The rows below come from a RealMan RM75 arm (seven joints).
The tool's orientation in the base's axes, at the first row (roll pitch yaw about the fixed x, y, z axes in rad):
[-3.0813 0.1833 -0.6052]
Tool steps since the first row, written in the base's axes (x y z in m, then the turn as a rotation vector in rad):
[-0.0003 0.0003 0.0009 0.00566 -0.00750 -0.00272]
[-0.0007 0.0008 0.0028 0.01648 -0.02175 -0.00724]
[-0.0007 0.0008 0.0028 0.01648 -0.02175 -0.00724]
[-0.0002 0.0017 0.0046 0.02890 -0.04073 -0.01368]
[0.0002 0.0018 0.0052 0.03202 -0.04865 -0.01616]
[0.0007 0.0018 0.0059 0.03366 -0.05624 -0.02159]
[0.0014 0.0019 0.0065 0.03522 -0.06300 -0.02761]
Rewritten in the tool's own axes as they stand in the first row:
[-0.0006 -0.0001 -0.0008 0.00927 0.00301 0.00087]
[-0.0015 -0.0004 -0.0025 0.02681 0.00864 0.00188]
[-0.0015 -0.0004 -0.0025 0.02681 0.00864 0.00188]
[-0.0020 -0.0015 -0.0042 0.04865 0.01732 0.00386]
[-0.0018 -0.0019 -0.0049 0.05605 0.02212 0.00472]
[-0.0015 -0.0022 -0.0056 0.06261 0.02768 0.00870]
[-0.0011 -0.0027 -0.0063 0.06875 0.03264 0.01339]

